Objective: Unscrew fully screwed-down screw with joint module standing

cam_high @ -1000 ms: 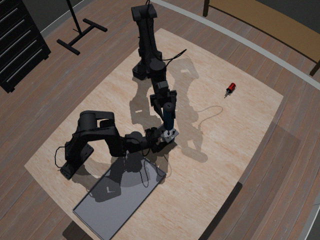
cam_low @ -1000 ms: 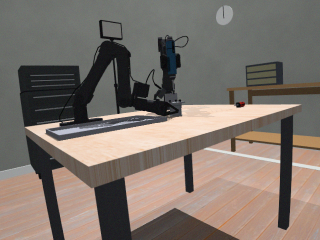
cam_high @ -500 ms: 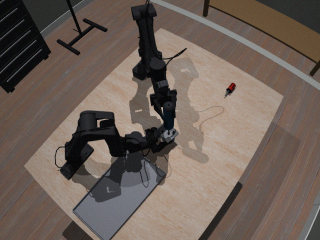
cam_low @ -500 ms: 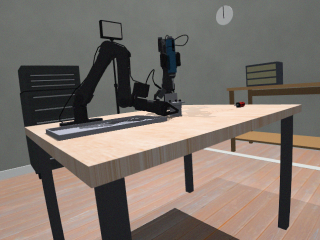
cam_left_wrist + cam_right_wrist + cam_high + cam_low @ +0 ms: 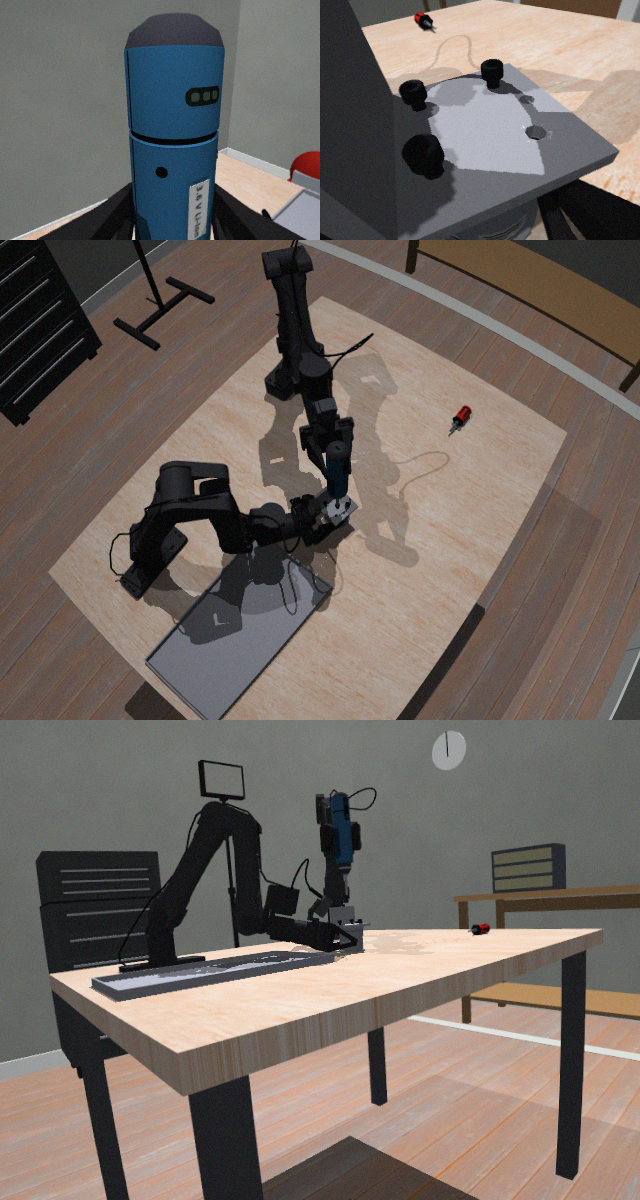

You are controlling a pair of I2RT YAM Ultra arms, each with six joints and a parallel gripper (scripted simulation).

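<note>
My right hand is 5 cm below the grey bracket. Round my right hand: shallow grey tray: 5 cm behind, 35 cm to the right, 2 cm below; small red-handled screwdriver: 15 cm ahead, 41 cm to the left, 1 cm below.
</note>
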